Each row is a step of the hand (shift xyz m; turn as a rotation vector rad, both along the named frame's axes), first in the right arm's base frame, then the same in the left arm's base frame.
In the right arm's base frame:
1: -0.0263 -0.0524 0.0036 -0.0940 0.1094 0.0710
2: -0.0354 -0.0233 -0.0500 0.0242 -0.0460 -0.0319
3: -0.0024 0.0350 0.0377 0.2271 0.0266 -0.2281
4: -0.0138 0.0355 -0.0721 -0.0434 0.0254 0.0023
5: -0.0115 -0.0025 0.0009 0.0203 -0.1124 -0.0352
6: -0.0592 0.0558 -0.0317 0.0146 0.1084 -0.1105
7: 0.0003 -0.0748 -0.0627 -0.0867 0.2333 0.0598
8: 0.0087 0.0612 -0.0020 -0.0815 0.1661 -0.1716
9: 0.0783 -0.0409 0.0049 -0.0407 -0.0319 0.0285
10: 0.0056 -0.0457 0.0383 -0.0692 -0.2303 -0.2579
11: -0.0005 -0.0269 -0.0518 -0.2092 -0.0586 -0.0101
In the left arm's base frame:
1: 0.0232 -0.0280 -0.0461 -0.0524 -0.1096 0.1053
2: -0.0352 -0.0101 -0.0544 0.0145 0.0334 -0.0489
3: 0.0047 -0.0173 0.0483 -0.0858 0.3070 -0.0520
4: -0.0771 0.0225 -0.0143 -0.0306 -0.0382 0.0117
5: -0.0024 -0.0108 -0.0042 0.0501 0.0277 -0.1049
6: -0.0788 -0.0351 0.0137 -0.1360 0.0693 0.0296
7: 0.0006 0.0245 -0.0945 -0.1309 -0.0910 0.2003
8: -0.0343 0.0121 0.0500 -0.2511 0.0148 0.0202
9: 0.0587 0.0651 -0.0121 0.0228 -0.0509 -0.0193
10: 0.0562 -0.0150 -0.0143 -0.0714 0.0425 -0.3427
11: -0.0205 0.0215 -0.0502 -0.0550 -0.1848 -0.1007

